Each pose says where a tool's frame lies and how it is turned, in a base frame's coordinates. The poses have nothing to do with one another.
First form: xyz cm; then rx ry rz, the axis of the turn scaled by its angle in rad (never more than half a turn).
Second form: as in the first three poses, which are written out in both.
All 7 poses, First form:
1: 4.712 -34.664 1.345 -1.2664 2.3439 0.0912
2: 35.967 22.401 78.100 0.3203 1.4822 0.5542
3: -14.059 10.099 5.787 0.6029 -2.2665 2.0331
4: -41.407 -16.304 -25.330 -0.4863 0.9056 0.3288
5: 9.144 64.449 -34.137 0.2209 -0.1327 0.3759
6: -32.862 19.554 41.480 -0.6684 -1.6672 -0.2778
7: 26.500 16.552 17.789 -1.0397 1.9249 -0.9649
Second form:
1: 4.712 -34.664 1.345 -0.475 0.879 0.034 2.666
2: 35.967 22.401 78.100 0.198 0.918 0.343 1.615
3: -14.059 10.099 5.787 0.194 -0.730 0.655 3.104
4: -41.407 -16.304 -25.330 -0.451 0.839 0.305 1.079
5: 9.144 64.449 -34.137 0.485 -0.291 0.825 0.456
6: -32.862 19.554 41.480 -0.368 -0.917 -0.153 1.818
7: 26.500 16.552 17.789 -0.435 0.805 -0.404 2.391
